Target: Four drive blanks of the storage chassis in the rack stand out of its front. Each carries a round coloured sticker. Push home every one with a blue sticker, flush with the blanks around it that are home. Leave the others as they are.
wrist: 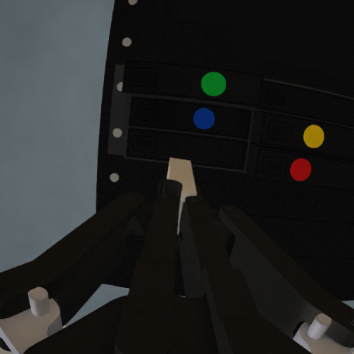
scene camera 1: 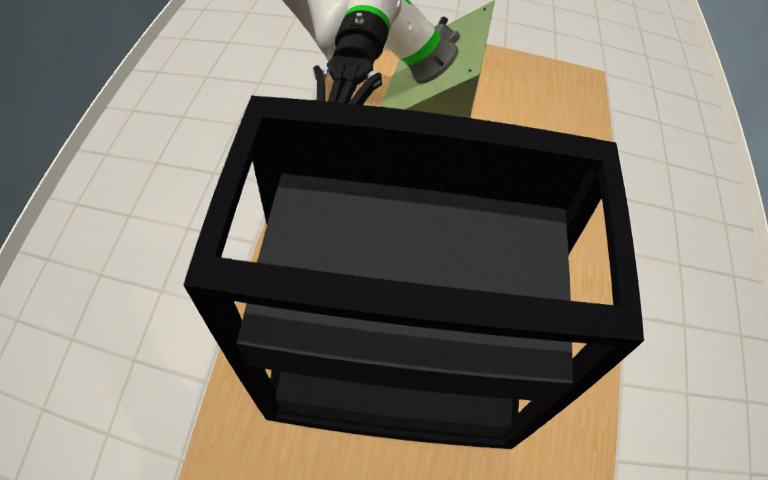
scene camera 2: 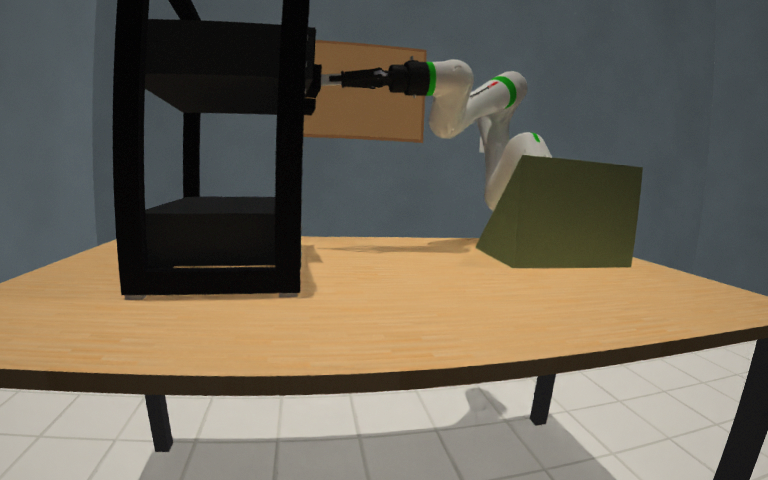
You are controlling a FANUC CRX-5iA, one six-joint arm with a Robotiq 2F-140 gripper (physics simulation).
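The black rack (scene camera 1: 396,285) (scene camera 2: 288,169) holds the storage chassis (scene camera 1: 419,240) (scene camera 2: 212,50). In the wrist view, the green-sticker blank (wrist: 170,82) stands out at the upper left. Below it, the blue-sticker blank (wrist: 175,113) looks level with the plain blank (wrist: 210,150) under it. The yellow-sticker blank (wrist: 292,132) and the red-sticker blank (wrist: 282,165) stand out in the column to the right. My gripper (wrist: 177,175) (scene camera 2: 327,79) is shut and empty. Its tips are in front of the chassis, over the plain blank's lower edge in the wrist view; contact cannot be told. The rack hides the tips in scene camera 1.
A second chassis (scene camera 1: 390,399) (scene camera 2: 209,240) sits low in the rack. The arm stands on a green wedge pedestal (scene camera 1: 475,48) (scene camera 2: 572,215) on the wooden table (scene camera 1: 549,96) (scene camera 2: 396,316). The rack's front posts and top bar are close to the gripper. A brown board (scene camera 2: 373,116) is on the wall behind.
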